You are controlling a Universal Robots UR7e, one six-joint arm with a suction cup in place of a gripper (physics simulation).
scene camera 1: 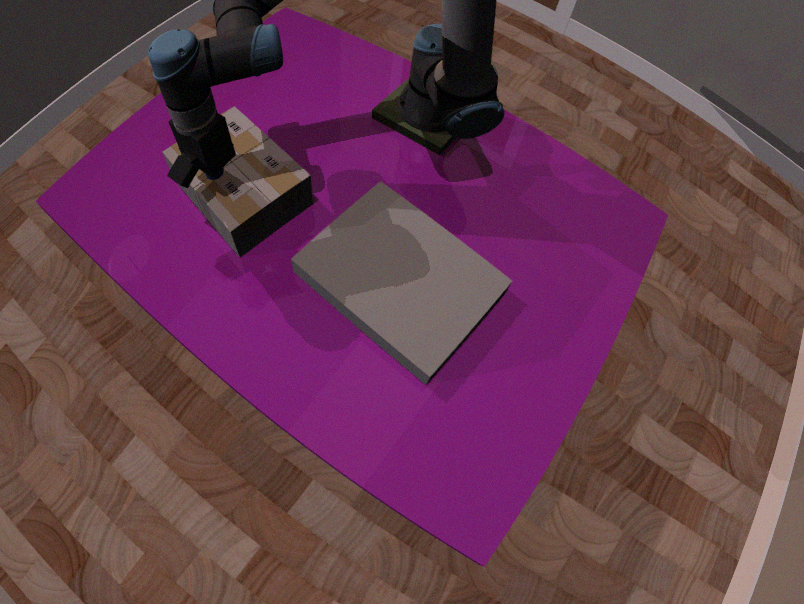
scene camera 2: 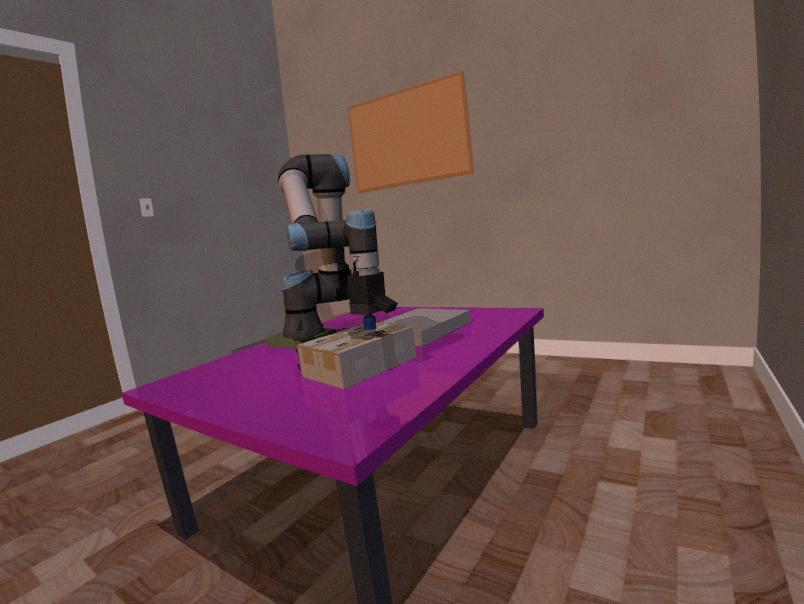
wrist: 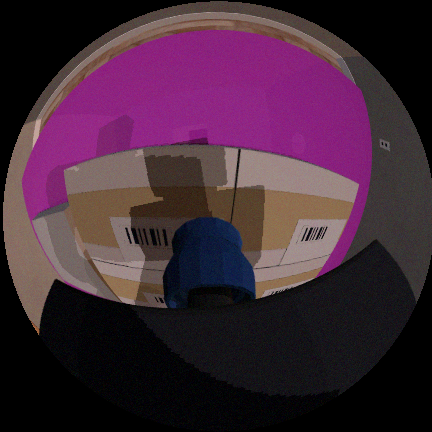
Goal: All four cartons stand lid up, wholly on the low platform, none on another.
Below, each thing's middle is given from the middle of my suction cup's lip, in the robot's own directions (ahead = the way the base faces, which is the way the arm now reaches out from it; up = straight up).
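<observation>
There is the low grey platform (scene camera 1: 415,289), and I find it 7 cm behind my suction cup, 39 cm to the left of it and 10 cm below it.
</observation>
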